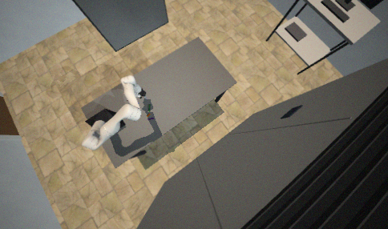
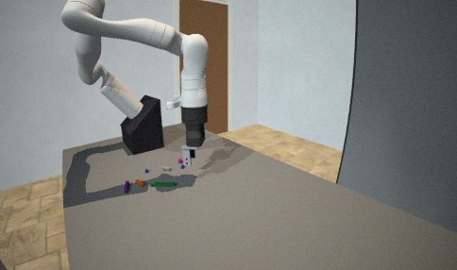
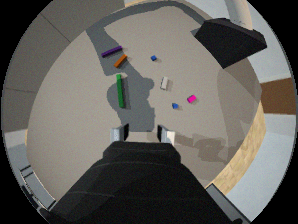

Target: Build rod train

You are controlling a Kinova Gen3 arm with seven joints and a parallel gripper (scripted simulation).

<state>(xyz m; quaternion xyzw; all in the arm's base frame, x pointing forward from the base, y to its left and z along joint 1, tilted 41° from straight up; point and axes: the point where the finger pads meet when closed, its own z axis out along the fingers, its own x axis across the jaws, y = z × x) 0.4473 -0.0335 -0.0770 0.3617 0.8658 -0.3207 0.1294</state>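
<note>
Right now my hand is 130 mm past the magenta rod, 80 mm above it and 30 mm to the right of it. From my hand the other things lie so: orange rod 160 mm to the right, 80 mm below, 70 mm behind; green rod 100 mm to the right, 80 mm below, 20 mm behind; grey rod 100 mm behind, 80 mm below, 40 mm to the right.
</note>
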